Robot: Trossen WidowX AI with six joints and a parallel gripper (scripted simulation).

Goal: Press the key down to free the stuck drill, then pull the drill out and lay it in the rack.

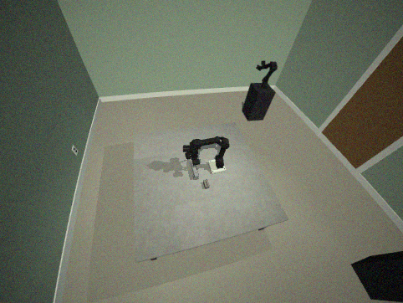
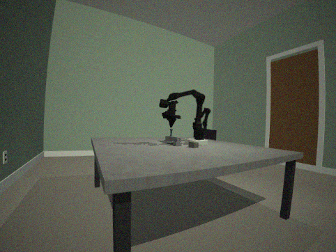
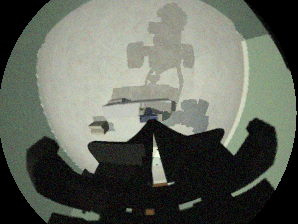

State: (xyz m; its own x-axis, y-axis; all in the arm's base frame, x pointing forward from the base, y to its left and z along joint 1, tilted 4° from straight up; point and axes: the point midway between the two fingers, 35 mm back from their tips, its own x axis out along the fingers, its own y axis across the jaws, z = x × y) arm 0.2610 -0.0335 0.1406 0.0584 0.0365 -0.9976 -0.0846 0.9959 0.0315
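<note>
Right now the drill is 1 cm behind my gripper tip, 6 cm to the left of it and 9 cm below it. From my gripper tip the other things lie so: grey block (9 cm behind, 20 cm to the left, 12 cm below); grey fixture block (4 cm to the left, 10 cm below).
</note>
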